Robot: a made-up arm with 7 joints. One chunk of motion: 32 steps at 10 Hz.
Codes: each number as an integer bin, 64 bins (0 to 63) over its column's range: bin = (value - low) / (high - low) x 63, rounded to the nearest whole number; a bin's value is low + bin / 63 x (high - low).
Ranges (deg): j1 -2..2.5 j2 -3.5..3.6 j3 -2.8..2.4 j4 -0.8..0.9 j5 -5.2..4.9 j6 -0.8..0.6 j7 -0.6..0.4
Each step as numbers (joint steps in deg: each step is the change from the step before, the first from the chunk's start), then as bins.
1 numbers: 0.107 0.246 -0.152 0.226 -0.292 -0.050 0.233
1 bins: 29 33 32 38 31 34 52
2 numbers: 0.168 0.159 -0.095 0.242 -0.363 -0.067 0.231
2 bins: 30 32 33 39 30 33 52
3 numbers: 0.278 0.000 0.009 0.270 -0.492 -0.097 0.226
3 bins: 32 31 34 40 29 32 52
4 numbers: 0.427 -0.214 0.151 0.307 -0.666 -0.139 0.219
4 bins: 34 29 36 41 28 30 52
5 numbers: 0.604 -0.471 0.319 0.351 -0.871 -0.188 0.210
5 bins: 36 27 38 43 27 28 51
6 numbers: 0.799 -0.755 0.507 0.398 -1.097 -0.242 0.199
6 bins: 39 24 40 44 26 25 50
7 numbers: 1.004 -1.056 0.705 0.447 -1.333 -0.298 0.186
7 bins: 42 22 42 46 24 23 50
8 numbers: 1.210 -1.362 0.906 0.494 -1.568 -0.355 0.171
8 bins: 45 19 45 48 23 20 49
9 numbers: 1.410 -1.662 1.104 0.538 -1.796 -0.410 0.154
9 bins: 48 16 47 50 21 18 48
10 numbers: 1.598 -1.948 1.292 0.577 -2.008 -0.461 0.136
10 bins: 50 14 50 51 20 15 46
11 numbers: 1.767 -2.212 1.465 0.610 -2.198 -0.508 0.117
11 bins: 53 11 52 52 19 13 45
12 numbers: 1.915 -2.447 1.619 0.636 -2.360 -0.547 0.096
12 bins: 55 9 54 53 18 11 44
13 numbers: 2.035 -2.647 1.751 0.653 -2.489 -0.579 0.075
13 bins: 56 8 55 54 17 10 43
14 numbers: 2.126 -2.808 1.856 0.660 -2.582 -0.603 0.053
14 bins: 58 6 56 54 16 9 41
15 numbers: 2.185 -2.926 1.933 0.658 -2.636 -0.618 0.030
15 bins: 59 5 57 54 16 8 40
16 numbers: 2.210 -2.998 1.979 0.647 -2.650 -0.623 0.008
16 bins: 59 4 58 54 16 8 38
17 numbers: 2.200 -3.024 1.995 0.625 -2.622 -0.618 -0.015
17 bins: 59 4 58 53 16 8 37
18 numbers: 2.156 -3.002 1.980 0.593 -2.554 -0.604 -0.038
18 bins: 58 4 58 52 17 9 35
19 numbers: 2.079 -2.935 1.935 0.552 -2.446 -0.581 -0.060
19 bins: 57 5 57 50 17 10 34
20 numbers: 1.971 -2.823 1.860 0.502 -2.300 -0.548 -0.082
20 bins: 56 6 56 48 18 11 33
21 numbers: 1.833 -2.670 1.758 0.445 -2.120 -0.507 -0.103
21 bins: 54 7 55 46 19 13 31
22 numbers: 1.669 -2.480 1.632 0.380 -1.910 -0.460 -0.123
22 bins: 51 9 54 44 21 15 30
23 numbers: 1.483 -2.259 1.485 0.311 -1.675 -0.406 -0.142
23 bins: 49 11 52 41 22 18 29
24 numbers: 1.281 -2.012 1.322 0.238 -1.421 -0.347 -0.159
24 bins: 46 13 50 38 24 20 28
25 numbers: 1.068 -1.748 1.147 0.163 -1.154 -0.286 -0.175
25 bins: 43 16 48 36 25 23 27
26 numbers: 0.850 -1.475 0.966 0.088 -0.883 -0.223 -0.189
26 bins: 40 18 46 33 27 26 26
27 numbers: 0.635 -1.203 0.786 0.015 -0.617 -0.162 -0.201
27 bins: 37 20 43 30 29 29 25
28 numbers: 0.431 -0.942 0.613 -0.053 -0.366 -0.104 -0.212
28 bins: 34 23 41 28 30 31 24
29 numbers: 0.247 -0.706 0.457 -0.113 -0.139 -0.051 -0.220
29 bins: 31 25 39 25 32 34 24
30 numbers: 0.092 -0.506 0.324 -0.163 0.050 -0.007 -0.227
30 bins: 29 27 38 24 33 36 23
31 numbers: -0.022 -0.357 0.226 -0.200 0.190 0.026 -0.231
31 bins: 28 28 37 22 34 37 23
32 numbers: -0.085 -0.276 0.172 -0.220 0.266 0.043 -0.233
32 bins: 27 29 36 21 34 38 23
